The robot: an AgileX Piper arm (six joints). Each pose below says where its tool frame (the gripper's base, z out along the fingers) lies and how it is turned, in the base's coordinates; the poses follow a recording.
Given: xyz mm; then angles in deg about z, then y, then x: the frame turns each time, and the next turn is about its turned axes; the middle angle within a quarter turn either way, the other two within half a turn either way.
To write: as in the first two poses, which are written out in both.
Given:
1: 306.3 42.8 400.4 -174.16 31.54 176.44
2: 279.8 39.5 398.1 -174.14 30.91 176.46
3: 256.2 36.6 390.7 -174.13 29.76 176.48
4: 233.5 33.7 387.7 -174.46 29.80 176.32
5: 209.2 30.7 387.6 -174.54 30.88 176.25
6: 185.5 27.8 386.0 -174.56 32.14 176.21
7: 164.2 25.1 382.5 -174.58 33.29 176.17
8: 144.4 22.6 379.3 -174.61 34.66 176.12
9: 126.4 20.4 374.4 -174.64 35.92 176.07
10: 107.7 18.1 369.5 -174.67 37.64 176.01
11: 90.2 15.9 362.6 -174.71 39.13 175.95
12: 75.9 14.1 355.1 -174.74 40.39 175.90
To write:
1: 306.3 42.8 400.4 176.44 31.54 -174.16
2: 279.8 39.5 398.1 176.46 30.91 -174.14
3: 256.2 36.6 390.7 176.48 29.76 -174.13
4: 233.5 33.7 387.7 176.32 29.80 -174.46
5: 209.2 30.7 387.6 176.25 30.88 -174.54
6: 185.5 27.8 386.0 176.21 32.14 -174.56
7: 164.2 25.1 382.5 176.17 33.29 -174.58
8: 144.4 22.6 379.3 176.12 34.66 -174.61
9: 126.4 20.4 374.4 176.07 35.92 -174.64
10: 107.7 18.1 369.5 176.01 37.64 -174.67
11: 90.2 15.9 362.6 175.95 39.13 -174.71
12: 75.9 14.1 355.1 175.90 40.39 -174.74
